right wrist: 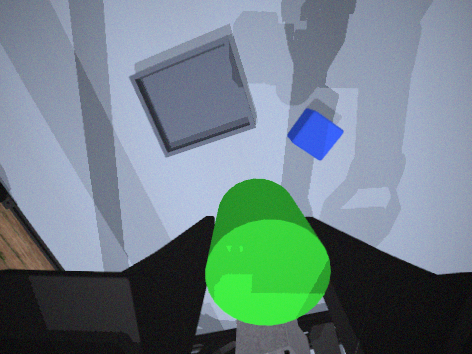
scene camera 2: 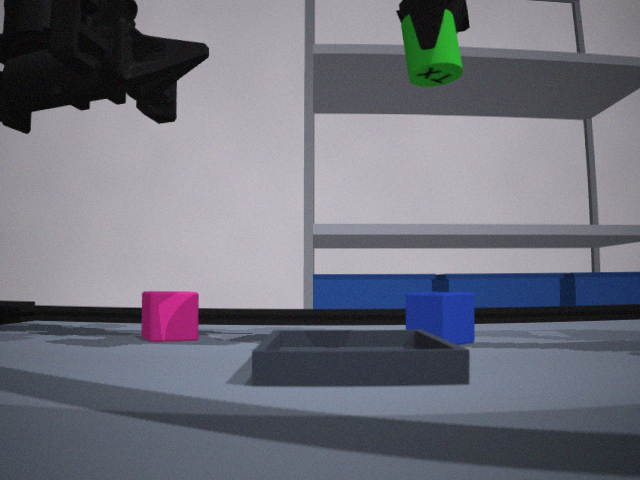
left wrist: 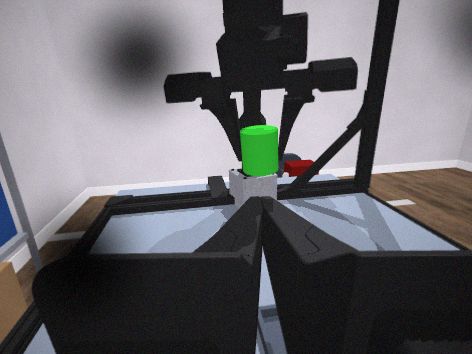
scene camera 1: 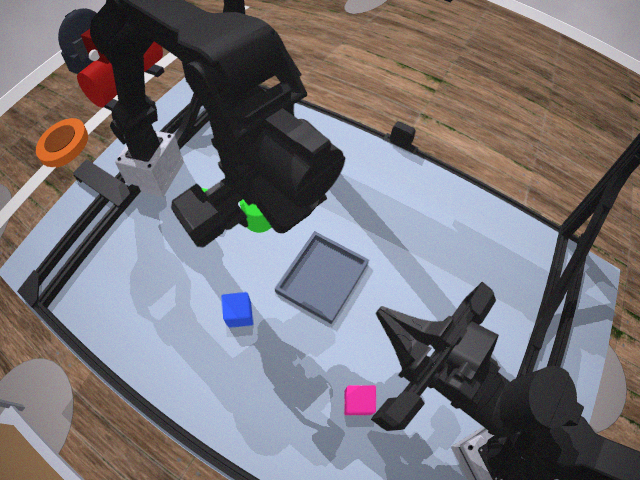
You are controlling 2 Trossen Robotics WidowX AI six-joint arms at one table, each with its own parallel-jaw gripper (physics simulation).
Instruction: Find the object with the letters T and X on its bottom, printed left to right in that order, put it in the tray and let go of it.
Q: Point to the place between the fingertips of the right gripper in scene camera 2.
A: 432, 61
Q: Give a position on a green cylinder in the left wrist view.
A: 259, 144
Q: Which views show the left gripper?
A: Scene camera 2, the left wrist view and scene camera 1 only.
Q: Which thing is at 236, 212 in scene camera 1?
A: The right gripper.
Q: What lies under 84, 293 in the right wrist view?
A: The right gripper.
